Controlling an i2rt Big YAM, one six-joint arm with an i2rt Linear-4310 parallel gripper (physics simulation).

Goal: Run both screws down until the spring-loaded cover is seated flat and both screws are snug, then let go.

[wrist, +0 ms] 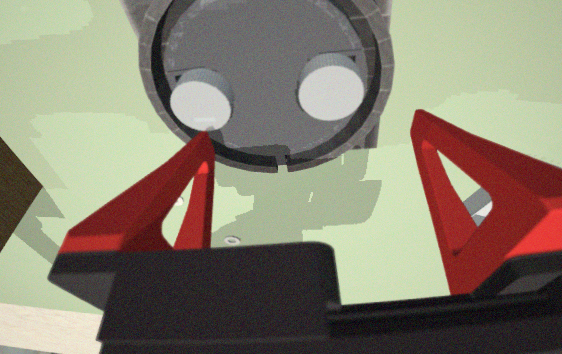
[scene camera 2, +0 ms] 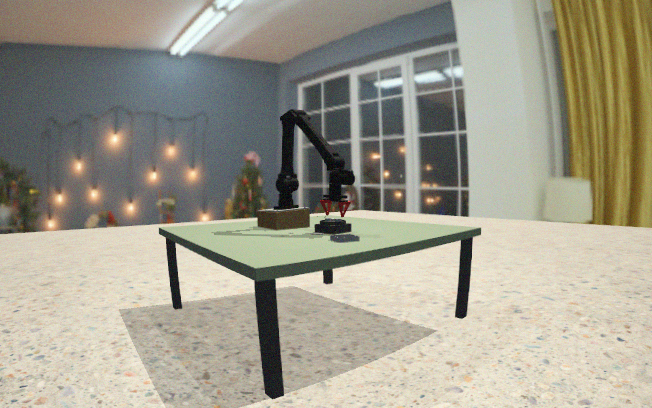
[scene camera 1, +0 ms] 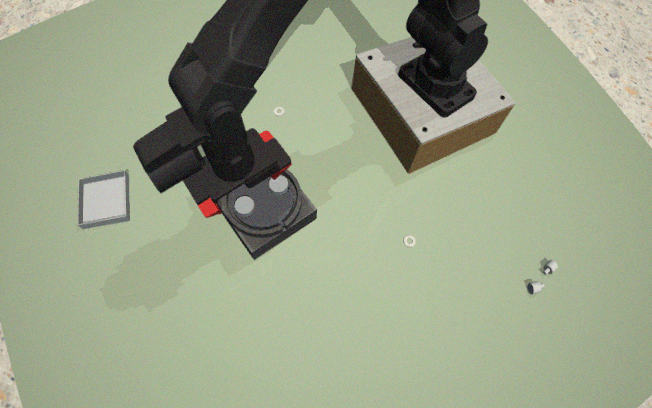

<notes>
I see my gripper [scene camera 1: 245, 193].
My gripper is seen too in the wrist view [wrist: 310, 130].
</notes>
